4 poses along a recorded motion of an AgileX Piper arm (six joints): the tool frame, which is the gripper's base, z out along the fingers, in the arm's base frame.
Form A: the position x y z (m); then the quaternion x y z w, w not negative.
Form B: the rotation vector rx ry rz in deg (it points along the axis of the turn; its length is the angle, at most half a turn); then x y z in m. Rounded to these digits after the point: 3 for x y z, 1 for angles.
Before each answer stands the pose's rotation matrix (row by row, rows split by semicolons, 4 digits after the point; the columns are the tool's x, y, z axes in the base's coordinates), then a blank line. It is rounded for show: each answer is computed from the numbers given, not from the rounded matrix.
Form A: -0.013, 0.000, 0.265, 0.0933, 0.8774, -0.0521, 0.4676
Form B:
-0.5452 0.2125 0.8109; 0.1150 0.9772 -0.1787; -0.8303 -0.0042 -0.5572

13.1, 123.3, -7.3, -0.013, 0.000, 0.265
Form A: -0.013, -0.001, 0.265, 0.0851, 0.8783, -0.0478, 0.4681
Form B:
-0.5473 0.1942 0.8141; 0.1047 0.9809 -0.1636; -0.8304 -0.0043 -0.5572

12.0, 123.4, -6.7, -0.013, -0.001, 0.265
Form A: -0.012, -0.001, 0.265, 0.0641, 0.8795, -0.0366, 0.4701
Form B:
-0.5498 0.1472 0.8222; 0.0783 0.9891 -0.1247; -0.8316 -0.0041 -0.5553

9.0, 123.5, -5.1, -0.012, -0.001, 0.265
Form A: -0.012, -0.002, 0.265, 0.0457, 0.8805, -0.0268, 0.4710
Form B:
-0.5521 0.1057 0.8270; 0.0552 0.9944 -0.0903; -0.8319 -0.0041 -0.5548

6.4, 123.6, -3.8, -0.012, -0.002, 0.265
